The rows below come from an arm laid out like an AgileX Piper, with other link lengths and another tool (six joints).
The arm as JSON. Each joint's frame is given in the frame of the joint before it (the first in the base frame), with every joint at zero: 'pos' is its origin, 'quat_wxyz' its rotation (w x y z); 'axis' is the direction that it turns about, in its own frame. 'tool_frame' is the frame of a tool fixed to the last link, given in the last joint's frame.
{
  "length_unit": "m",
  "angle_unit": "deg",
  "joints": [
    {
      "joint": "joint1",
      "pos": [
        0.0,
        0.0,
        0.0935
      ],
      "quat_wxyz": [
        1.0,
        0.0,
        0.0,
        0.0
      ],
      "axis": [
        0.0,
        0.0,
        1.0
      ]
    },
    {
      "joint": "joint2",
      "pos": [
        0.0,
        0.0,
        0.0
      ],
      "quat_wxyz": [
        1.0,
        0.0,
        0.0,
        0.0
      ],
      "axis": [
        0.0,
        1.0,
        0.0
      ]
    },
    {
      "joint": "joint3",
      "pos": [
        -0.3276,
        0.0,
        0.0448
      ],
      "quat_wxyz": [
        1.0,
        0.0,
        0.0,
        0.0
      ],
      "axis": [
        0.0,
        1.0,
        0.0
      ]
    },
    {
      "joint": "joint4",
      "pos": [
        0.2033,
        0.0,
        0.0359
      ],
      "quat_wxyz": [
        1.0,
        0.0,
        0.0,
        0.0
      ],
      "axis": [
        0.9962,
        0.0,
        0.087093
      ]
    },
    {
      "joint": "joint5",
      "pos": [
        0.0,
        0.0,
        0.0
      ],
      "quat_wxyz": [
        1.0,
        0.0,
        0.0,
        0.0
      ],
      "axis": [
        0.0,
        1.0,
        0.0
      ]
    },
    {
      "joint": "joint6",
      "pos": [
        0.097,
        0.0,
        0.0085
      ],
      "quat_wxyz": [
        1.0,
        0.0,
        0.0,
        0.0
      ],
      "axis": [
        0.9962,
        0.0,
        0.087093
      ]
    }
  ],
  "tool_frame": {
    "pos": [
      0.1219,
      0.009,
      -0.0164
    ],
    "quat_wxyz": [
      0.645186,
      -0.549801,
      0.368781,
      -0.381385
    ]
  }
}
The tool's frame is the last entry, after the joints.
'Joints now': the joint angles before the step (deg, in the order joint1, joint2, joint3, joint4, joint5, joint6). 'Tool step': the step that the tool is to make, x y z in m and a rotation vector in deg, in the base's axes. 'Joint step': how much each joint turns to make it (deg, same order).
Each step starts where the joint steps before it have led.
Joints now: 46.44 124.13 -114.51 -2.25 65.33 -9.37
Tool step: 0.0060 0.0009 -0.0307 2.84 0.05 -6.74
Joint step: -0.68 0.00 9.04 -0.62 -10.79 7.11
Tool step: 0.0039 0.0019 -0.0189 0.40 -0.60 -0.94
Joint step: 0.00 1.05 3.33 -0.86 -5.02 1.57
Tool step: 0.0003 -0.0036 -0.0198 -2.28 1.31 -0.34
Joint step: 0.00 2.24 0.20 -0.95 0.15 0.69
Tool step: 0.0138 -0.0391 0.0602 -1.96 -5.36 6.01
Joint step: -3.31 -7.70 -0.10 -1.39 4.58 -10.07
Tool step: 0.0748 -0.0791 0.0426 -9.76 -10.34 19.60
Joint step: -11.53 -1.37 -6.68 1.26 2.68 -35.15
